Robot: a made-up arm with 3 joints.
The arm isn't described. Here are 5 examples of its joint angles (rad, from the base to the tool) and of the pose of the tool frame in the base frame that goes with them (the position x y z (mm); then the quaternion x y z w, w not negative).
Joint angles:
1: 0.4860 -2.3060 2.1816
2: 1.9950 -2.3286 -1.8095
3: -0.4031 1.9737 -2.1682
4: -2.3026 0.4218 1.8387
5: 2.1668 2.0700 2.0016
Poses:
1: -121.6 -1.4 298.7 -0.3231 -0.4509 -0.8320 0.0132
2: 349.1 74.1 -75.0 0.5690 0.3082 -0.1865 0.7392
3: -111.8 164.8 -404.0 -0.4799 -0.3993 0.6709 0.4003
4: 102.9 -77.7 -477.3 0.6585 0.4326 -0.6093 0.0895
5: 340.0 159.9 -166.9 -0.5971 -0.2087 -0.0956 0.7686
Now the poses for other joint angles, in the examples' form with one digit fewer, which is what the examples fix.
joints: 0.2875 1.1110 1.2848
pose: 181 -78 -447 -0.491 0.443 -0.215 0.719
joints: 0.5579 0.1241 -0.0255
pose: 128 412 -89 -0.056 -0.029 0.276 0.959
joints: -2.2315 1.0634 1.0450
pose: -192 -121 -436 0.193 0.584 -0.782 0.101
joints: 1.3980 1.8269 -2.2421
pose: -168 -157 -384 -0.091 0.643 -0.717 0.255
